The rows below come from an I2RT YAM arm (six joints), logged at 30 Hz.
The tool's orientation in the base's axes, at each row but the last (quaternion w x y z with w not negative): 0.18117 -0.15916 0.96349 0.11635; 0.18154 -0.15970 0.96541 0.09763; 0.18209 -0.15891 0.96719 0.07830; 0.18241 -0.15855 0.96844 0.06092; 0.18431 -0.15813 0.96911 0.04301; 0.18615 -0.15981 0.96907 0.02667; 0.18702 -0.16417 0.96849 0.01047; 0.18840 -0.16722 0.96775 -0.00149; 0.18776 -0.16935 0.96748 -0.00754; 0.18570 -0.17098 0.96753 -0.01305
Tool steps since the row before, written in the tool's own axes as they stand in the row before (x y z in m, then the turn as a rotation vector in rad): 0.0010 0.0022 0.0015 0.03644 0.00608 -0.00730; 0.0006 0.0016 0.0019 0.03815 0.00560 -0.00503; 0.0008 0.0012 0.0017 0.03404 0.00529 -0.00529; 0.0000 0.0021 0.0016 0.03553 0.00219 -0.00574; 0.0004 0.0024 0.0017 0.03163 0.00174 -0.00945; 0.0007 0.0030 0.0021 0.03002 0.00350 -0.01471; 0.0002 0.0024 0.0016 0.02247 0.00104 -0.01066; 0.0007 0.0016 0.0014 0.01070 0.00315 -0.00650; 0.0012 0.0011 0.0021 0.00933 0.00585 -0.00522; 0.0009 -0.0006 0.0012 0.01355 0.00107 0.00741
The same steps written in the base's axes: -0.0012 0.0022 -0.0014 -0.03660 -0.00609 -0.00644; -0.0005 0.0018 -0.0018 -0.03722 -0.00644 -0.00923; -0.0006 0.0013 -0.0018 -0.03357 -0.00564 -0.00747; -0.0002 0.0023 -0.0014 -0.03402 -0.00907 -0.00779; -0.0005 0.0024 -0.0017 -0.03171 -0.00888 -0.00291; -0.0008 0.0029 -0.0022 -0.03271 -0.00732 0.00256; -0.0004 0.0023 -0.0017 -0.02385 -0.00694 0.00165; -0.0006 0.0014 -0.0017 -0.01273 -0.00089 0.00193; -0.0006 0.0007 -0.0025 -0.01195 0.00217 0.00103; -0.0002 -0.0008 -0.0014 -0.00948 -0.00326 -0.01180
